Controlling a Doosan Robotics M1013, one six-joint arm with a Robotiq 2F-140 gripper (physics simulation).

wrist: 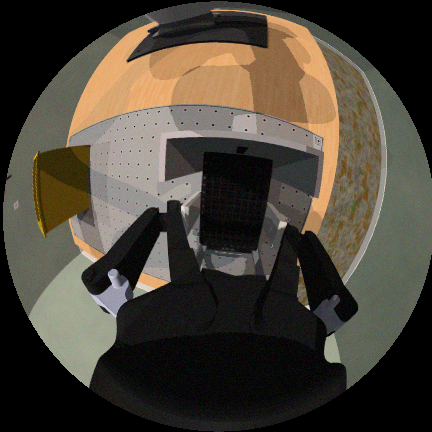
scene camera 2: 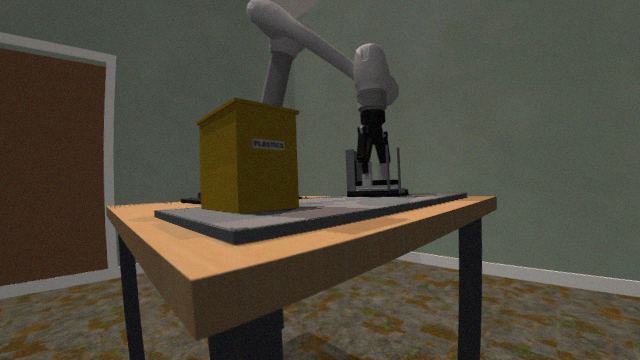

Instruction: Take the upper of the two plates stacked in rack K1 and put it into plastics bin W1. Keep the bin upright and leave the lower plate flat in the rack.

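Frame: origin at the arm's base, x ahead, y left, z up, level; metres.
Seen in the pictures: gripper, fingertip midpoint: (wrist: 232, 206) (scene camera 2: 375, 185).
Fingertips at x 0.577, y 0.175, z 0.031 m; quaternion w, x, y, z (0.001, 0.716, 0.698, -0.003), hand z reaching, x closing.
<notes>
A point is followed by its place in that frame.
Rack K1 (scene camera 2: 351, 172) {x 0.523, y 0.127, z 0.075 m} (wrist: 162, 162) {x 0.522, y 0.130, z 0.145 m} stands on the grey perforated board. The upper plate (scene camera 2: 393, 182) {x 0.633, y 0.183, z 0.039 m} (wrist: 236, 195) {x 0.560, y 0.178, z 0.037 m} is black and gridded and lies flat inside the rack. My gripper (scene camera 2: 375, 177) {x 0.577, y 0.175, z 0.031 m} (wrist: 232, 206) {x 0.577, y 0.175, z 0.031 m} points down into the rack. Its fingers stand on the two long sides of the upper plate, and the pads appear to touch its edges, so it looks shut on that plate. The lower plate cannot be told apart from the dark layers low in the rack. Plastics bin W1 (scene camera 2: 267, 175) {x 0.625, y -0.259, z 0.059 m} (wrist: 62, 185) {x 0.547, y -0.188, z 0.090 m} is yellow and upright on the board, with its label facing scene camera 2.
The grey board (scene camera 2: 200, 222) {x 0.668, y -0.394, z 0.000 m} (wrist: 120, 165) {x 0.527, y -0.045, z 0.000 m} lies on the wooden table (scene camera 2: 300, 255) {x 0.832, y -0.384, z -0.014 m} (wrist: 115, 95) {x 0.333, y -0.126, z -0.013 m}. The rack's upright posts and panel rise close around the fingers. A black flat base plate (wrist: 240, 32) is at the top of the wrist view.
</notes>
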